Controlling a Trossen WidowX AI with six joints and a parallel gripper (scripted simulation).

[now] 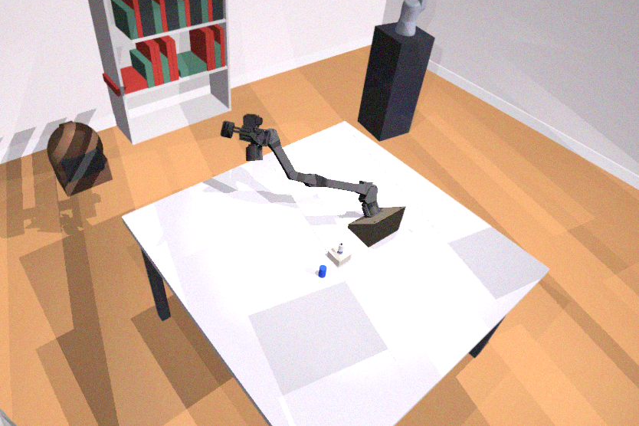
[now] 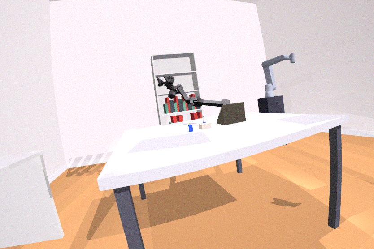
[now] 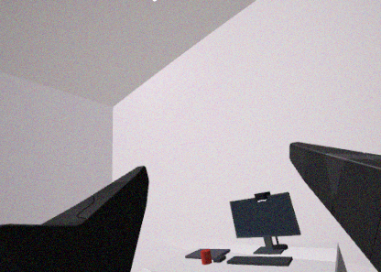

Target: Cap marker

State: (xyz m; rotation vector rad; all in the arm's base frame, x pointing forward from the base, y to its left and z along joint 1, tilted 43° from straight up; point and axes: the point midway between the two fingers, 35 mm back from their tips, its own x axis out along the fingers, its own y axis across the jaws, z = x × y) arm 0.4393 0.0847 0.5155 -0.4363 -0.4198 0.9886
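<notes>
Now: gripper tip 440 mm above the blue cap, 400 mm to the right of it and 160 mm past it. Round my gripper tip: holder block (450 mm below, 360 mm to the left, 270 mm behind).
</notes>
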